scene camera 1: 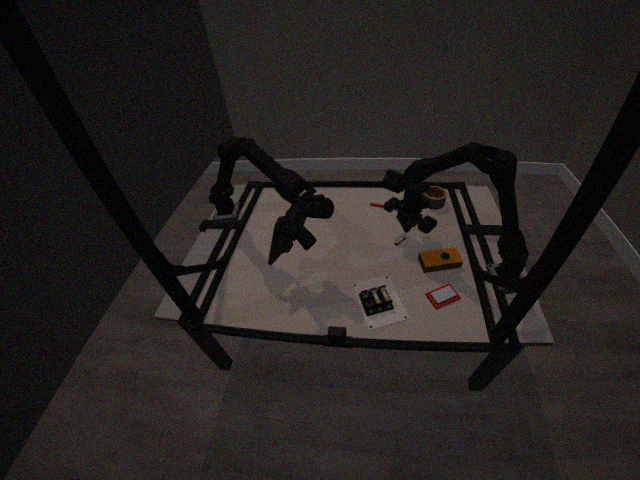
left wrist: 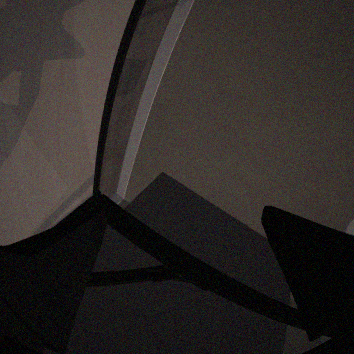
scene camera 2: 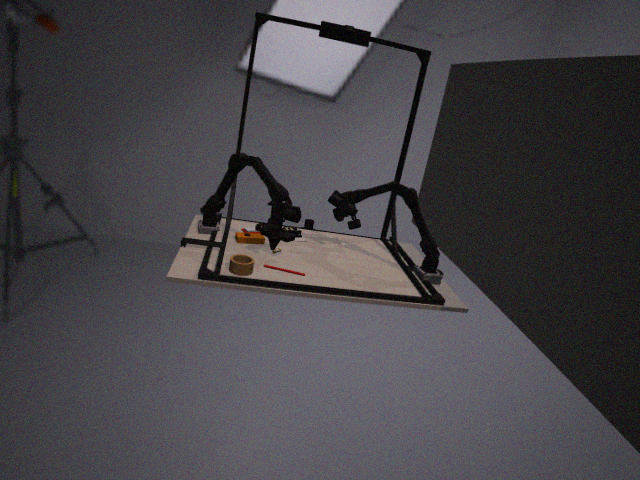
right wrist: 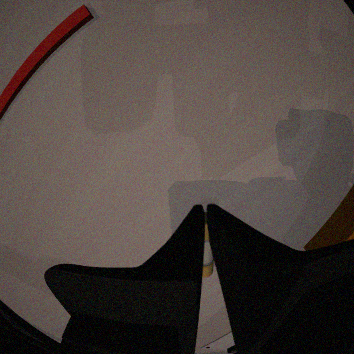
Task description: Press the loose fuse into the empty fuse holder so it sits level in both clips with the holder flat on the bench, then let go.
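Places are measured from the left arm's base along level axes (x right, y ahead, z up), in centimetres.
Where they show: left gripper, fingertip midpoint: (scene camera 1: 270, 261) (left wrist: 186, 215); right gripper, fingertip midpoint: (scene camera 1: 406, 232) (scene camera 2: 272, 250) (right wrist: 203, 211); left arm's base at its link origin: (scene camera 1: 226, 210) (scene camera 2: 428, 270); right arm's base at its link origin: (scene camera 1: 507, 274) (scene camera 2: 208, 224).
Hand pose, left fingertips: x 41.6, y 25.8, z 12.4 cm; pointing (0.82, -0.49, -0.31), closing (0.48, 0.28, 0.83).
Things, the pixels of their centre, and the offset from my left fingertips. "*": a spot on its surface instead.
- loose fuse at the middle of its body: (right wrist: 204, 247) (scene camera 1: 400, 240) (scene camera 2: 276, 250) dz -16.4, dx -19.8, dy +41.3 cm
- black fuse holder at the middle of its body: (scene camera 1: 379, 297) (scene camera 2: 290, 231) dz -15.4, dx +4.1, dy +29.9 cm
- white plate at a spot on its surface: (scene camera 1: 387, 320) * dz -17.0, dx +11.1, dy +31.2 cm
- orange box at the middle of its body: (scene camera 1: 440, 259) (scene camera 2: 250, 237) dz -15.4, dx -8.5, dy +52.3 cm
- red-edged card at the middle of its body: (scene camera 1: 443, 295) (scene camera 2: 252, 230) dz -16.4, dx +4.9, dy +49.4 cm
- tape roll at the middle of its body: (scene camera 2: 241, 264) (scene camera 1: 433, 197) dz -14.6, dx -41.0, dy +60.0 cm
- red stick at the middle of its body: (right wrist: 9, 92) (scene camera 1: 391, 207) (scene camera 2: 284, 270) dz -16.8, dx -39.2, dy +41.8 cm
The loose fuse (scene camera 1: 400, 239) (scene camera 2: 277, 251) (right wrist: 208, 270), with brass-coloured caps and a pale middle, lies on the bench. My right gripper (scene camera 1: 407, 230) (scene camera 2: 274, 250) (right wrist: 203, 211) is shut with its fingertips nearly together, just above and beside the fuse. The fuse shows through the narrow gap between the fingers, partly hidden behind them, and is not gripped. The black fuse holder (scene camera 1: 378, 307) is on a white plate (scene camera 1: 387, 320); two fuses sit in it, and its leftmost place in scene camera 1 looks empty. My left gripper (scene camera 1: 270, 262) (left wrist: 186, 215) is open and empty, high above the bench.
An orange box (scene camera 1: 433, 265) (scene camera 2: 250, 239) stands right of the fuse in scene camera 1. A red-edged card (scene camera 1: 443, 295) lies in front of it. A tape roll (scene camera 1: 436, 204) (scene camera 2: 240, 267) and a red stick (scene camera 1: 376, 205) (scene camera 2: 284, 270) (right wrist: 42, 56) lie toward the back. Black frame bars border the bench.
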